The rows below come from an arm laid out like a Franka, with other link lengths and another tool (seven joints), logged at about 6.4 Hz.
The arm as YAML. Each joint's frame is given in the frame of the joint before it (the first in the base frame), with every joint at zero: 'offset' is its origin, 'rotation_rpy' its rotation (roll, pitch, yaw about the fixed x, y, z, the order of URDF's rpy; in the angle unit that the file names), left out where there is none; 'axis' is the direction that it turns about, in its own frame. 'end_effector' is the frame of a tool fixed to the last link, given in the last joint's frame.
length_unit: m
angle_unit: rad
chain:
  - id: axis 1
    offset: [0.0, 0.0, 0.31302]
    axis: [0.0, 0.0, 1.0]
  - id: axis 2
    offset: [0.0, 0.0, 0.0]
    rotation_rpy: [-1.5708, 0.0, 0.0]
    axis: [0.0, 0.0, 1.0]
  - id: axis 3
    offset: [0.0, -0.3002, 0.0]
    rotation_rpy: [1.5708, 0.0, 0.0]
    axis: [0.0, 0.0, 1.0]
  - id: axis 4
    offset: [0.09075, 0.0, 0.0]
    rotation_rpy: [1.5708, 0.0, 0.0]
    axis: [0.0, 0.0, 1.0]
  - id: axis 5
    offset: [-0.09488, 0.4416, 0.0]
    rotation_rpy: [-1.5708, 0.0, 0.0]
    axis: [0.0, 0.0, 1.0]
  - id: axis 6
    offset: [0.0, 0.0, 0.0]
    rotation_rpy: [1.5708, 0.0, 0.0]
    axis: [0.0, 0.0, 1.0]
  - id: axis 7
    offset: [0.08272, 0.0, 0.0]
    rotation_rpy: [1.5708, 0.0, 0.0]
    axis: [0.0, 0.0, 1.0]
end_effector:
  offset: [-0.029, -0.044, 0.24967]
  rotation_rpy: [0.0, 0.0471, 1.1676]
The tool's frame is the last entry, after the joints.
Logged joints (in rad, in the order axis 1, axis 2, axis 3, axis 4, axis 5, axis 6, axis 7), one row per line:
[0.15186, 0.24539, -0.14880, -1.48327, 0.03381, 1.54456, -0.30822]
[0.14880, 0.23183, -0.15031, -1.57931, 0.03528, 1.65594, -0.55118]
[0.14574, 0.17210, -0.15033, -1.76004, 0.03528, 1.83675, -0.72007]
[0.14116, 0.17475, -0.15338, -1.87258, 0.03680, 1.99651, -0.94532]
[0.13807, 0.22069, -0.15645, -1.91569, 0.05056, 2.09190, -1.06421]
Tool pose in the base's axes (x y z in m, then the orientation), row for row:
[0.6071, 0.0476, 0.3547, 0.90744, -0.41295, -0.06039, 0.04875]
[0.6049, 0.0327, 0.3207, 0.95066, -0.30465, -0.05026, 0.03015]
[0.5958, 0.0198, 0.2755, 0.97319, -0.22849, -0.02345, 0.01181]
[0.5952, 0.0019, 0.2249, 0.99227, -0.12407, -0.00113, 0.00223]
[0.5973, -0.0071, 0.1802, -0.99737, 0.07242, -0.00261, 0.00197]
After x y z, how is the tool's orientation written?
As a quaternion, x y z w.
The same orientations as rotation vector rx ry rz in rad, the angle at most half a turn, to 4 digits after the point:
[2.7656, -1.2585, -0.1840]
[2.9306, -0.9391, -0.1549]
[3.0346, -0.7125, -0.0731]
[3.1129, -0.3892, -0.0035]
[-3.1294, 0.2272, -0.0082]

